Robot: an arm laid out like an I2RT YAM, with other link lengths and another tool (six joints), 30 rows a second.
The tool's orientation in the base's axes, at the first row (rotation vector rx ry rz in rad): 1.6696 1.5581 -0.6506
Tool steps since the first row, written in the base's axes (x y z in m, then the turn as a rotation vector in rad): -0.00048 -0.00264 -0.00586 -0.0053 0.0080 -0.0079; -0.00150 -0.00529 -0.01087 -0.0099 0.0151 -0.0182; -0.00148 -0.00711 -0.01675 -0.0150 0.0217 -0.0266; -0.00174 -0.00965 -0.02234 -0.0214 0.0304 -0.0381; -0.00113 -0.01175 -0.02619 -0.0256 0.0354 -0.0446; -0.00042 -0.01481 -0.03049 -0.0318 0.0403 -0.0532; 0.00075 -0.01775 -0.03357 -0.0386 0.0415 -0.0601; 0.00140 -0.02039 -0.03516 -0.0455 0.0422 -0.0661
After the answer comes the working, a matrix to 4 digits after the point.
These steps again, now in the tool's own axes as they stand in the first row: 0.00295 -0.00157 0.00551 0.0104 -0.0065 -0.0024; 0.00516 -0.00353 0.01045 0.0221 -0.0127 -0.0025; 0.00869 -0.00460 0.01538 0.0321 -0.0191 -0.0034; 0.01153 -0.00590 0.02068 0.0455 -0.0272 -0.0044; 0.01337 -0.00603 0.02470 0.0531 -0.0324 -0.0050; 0.01500 -0.00617 0.02977 0.0620 -0.0400 -0.0046; 0.01580 -0.00563 0.03408 0.0673 -0.0479 -0.0024; 0.01554 -0.00533 0.03720 0.0715 -0.0557 -0.0002
The tool's axes in the first row as the columns of a matrix, in the base's axes (rounded; the answer above uses it unrounded):
0.1303 0.9837 0.1240
0.6034 0.0206 -0.7972
-0.7867 0.1788 -0.5909

